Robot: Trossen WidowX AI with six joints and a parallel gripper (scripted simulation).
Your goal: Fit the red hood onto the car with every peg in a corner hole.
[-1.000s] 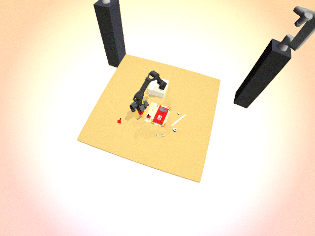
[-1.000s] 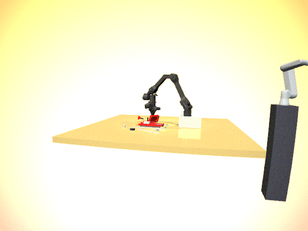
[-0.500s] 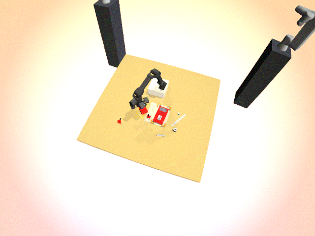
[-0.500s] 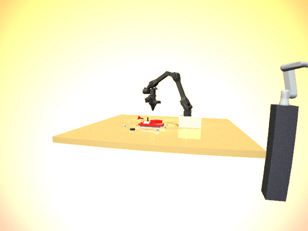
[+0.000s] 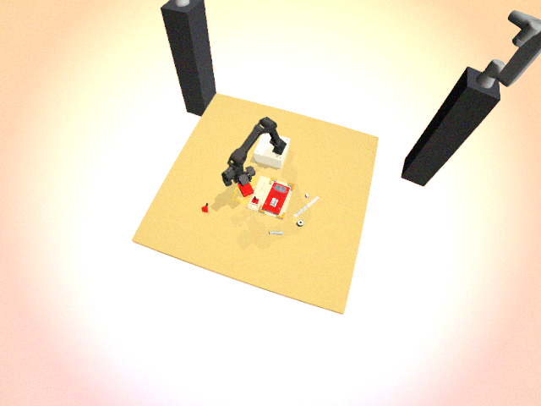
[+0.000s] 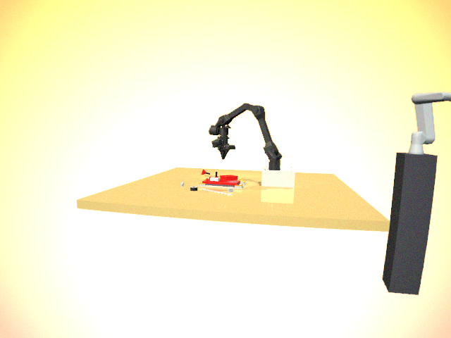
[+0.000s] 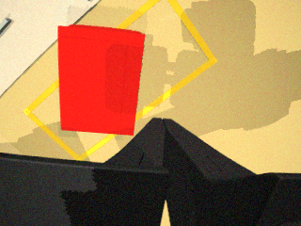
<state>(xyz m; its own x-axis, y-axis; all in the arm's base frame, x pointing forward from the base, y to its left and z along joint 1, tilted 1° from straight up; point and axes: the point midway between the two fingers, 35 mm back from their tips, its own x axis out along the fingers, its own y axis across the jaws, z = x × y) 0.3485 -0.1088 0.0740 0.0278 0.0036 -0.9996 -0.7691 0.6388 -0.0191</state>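
The hood lies 110 mm below my gripper tip, 40 mm behind it and 20 mm to the left of it. From my gripper tip the other things lie so: wheel: 410 mm to the left, 120 mm below, 40 mm ahead; then short rod: 300 mm to the left, 150 mm ahead, 120 mm below; then white strip: 410 mm to the left, 130 mm below, 90 mm behind.
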